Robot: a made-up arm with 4 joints.
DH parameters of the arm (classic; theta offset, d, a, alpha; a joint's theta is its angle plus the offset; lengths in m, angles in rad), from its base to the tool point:
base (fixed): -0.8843 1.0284 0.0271 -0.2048
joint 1: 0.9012 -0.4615 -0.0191 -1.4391
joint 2: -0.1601 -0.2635 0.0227 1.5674
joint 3: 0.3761 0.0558 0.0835 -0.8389
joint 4: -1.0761 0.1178 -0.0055 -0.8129
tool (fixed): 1.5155 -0.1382 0 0
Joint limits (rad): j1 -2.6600..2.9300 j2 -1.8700..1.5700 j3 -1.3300..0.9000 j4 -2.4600..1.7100
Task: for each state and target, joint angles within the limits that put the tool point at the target. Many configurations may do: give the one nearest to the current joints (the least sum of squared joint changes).
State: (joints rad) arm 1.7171 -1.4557 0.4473 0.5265
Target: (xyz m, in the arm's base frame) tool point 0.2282 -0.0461 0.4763
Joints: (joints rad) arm 2.1258 -1.7691 0.4058 -0.0182
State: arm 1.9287 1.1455 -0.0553 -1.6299
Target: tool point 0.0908 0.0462 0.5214
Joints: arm 2.3049 1.0779 0.2245 -1.2579
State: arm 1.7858 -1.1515 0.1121 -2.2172
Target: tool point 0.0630 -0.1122 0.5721
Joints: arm 1.4087 -1.2015 0.5884 -2.3914
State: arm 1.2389 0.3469 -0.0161 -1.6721
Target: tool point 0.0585 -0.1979 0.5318
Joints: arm 0.6965 0.6155 0.0172 -1.7176
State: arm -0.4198 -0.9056 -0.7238 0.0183
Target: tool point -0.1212 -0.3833 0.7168
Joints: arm -0.0553 -0.5300 -0.5747 0.5370
